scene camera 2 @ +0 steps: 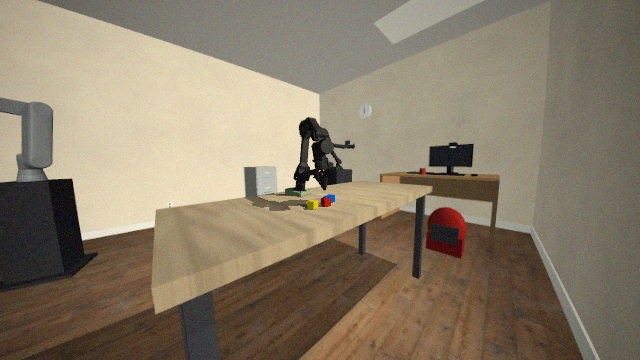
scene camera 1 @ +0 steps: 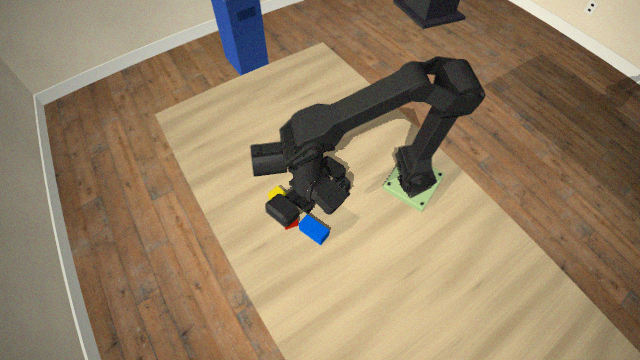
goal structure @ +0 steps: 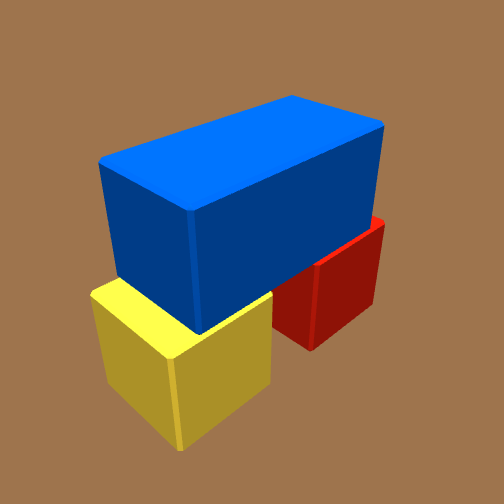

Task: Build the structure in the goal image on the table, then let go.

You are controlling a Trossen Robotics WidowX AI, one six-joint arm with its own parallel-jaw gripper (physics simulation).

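Places are measured from the arm's base along level axes (x ahead, y left, z up), in metres.
Where they show: gripper, fingertip midpoint: [scene camera 2: 324, 190] [scene camera 1: 307, 212]; arm's base at its link origin: [scene camera 2: 299, 189] [scene camera 1: 414, 182].
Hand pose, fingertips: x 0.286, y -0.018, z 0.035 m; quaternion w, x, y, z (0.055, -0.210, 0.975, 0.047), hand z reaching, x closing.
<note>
Each offset is from my fingertips to the top centre of the thing. Level surfaces: height alone.
A blue block @(0.027 m left, 0.004 m back, 0.029 m down) [scene camera 1: 314, 230] [scene camera 2: 330, 198] lies on the table @(0.062 m down) [scene camera 1: 425, 280] [scene camera 2: 225, 225], longer than it is wide. A red block @(0.022 m right, 0.038 m ahead, 0.029 m down) [scene camera 1: 292, 224] [scene camera 2: 326, 202] sits close to it; in the scene camera 1 view the gripper hides most of the red block. A yellow block @(0.092 m right, 0.042 m ahead, 0.029 m down) [scene camera 1: 276, 192] [scene camera 2: 312, 204] sits apart from the red one, also partly hidden in the scene camera 1 view. My gripper [scene camera 1: 306, 206] [scene camera 2: 324, 187] is shut and empty, its fingertips pointing down a little above the level of the blocks.
The arm stands on a green base plate [scene camera 1: 421, 201] [scene camera 2: 298, 192] on the table. A blue cabinet [scene camera 1: 242, 42] stands past the table's far end. A desk [scene camera 2: 465, 187] with a monitor and a second, grey arm [scene camera 2: 39, 135] stand away from the table.
</note>
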